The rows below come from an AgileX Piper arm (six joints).
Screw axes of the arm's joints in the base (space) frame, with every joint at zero. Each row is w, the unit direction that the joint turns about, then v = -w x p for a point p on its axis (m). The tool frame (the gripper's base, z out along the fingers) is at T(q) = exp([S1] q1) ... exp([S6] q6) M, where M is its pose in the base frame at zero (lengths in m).
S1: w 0 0 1 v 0 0 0
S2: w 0 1 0 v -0.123 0 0
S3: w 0 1 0 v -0.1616 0 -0.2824
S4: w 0.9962 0 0.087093 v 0 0.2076 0
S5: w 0 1 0 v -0.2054 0 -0.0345
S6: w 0.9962 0 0.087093 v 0 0.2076 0
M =
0.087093 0 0.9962 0.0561
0 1 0 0
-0.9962 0 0.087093 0.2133
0 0 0 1
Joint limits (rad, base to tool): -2.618..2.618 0..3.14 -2.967..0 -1.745..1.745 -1.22..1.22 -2.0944..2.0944
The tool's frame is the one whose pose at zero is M.
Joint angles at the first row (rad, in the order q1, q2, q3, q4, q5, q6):
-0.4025 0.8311 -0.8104 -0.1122 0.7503 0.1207
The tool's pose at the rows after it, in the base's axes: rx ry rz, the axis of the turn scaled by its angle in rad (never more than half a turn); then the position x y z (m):
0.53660 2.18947 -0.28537 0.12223 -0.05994 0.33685
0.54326 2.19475 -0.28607 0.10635 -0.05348 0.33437
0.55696 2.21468 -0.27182 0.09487 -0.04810 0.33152
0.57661 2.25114 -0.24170 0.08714 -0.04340 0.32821
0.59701 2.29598 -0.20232 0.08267 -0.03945 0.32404
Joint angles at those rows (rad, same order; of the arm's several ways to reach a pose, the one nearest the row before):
-0.4025 0.7438 -0.7712 -0.1130 0.7883 0.1194
-0.4025 0.6767 -0.7476 -0.1118 0.8384 0.1179
-0.4025 0.6312 -0.7347 -0.1002 0.8939 0.1168
-0.4024 0.6054 -0.7295 -0.0783 0.9553 0.1163
-0.4025 0.5945 -0.7249 -0.0508 1.0113 0.1156

